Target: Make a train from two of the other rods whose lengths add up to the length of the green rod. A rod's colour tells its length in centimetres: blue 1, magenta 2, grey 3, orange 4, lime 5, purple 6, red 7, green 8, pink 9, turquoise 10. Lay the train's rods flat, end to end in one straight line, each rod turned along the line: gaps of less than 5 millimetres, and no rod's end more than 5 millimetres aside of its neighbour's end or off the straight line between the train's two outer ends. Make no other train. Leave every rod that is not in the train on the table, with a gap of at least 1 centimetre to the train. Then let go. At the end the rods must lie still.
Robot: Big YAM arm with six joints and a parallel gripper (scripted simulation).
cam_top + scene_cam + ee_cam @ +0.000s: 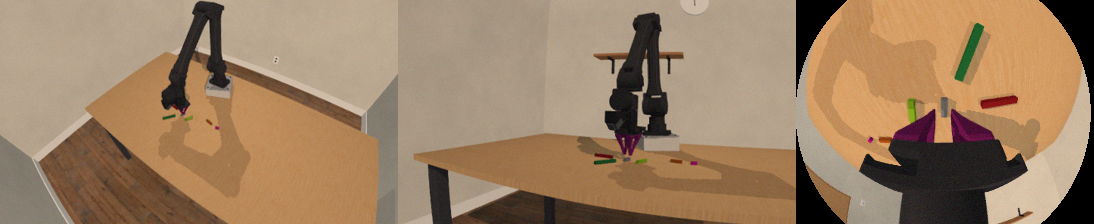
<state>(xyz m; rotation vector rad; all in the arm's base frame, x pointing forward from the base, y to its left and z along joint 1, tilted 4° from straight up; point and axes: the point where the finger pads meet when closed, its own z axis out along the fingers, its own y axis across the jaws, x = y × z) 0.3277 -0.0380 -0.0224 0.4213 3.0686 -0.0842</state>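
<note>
My hand is 20 mm above the grey rod. Round my hand: lime rod: 50 mm to the left, 20 mm below; then green rod: 70 mm ahead, 50 mm to the right, 20 mm below; then red rod: 90 mm to the right, 20 mm below, 10 mm behind.
</note>
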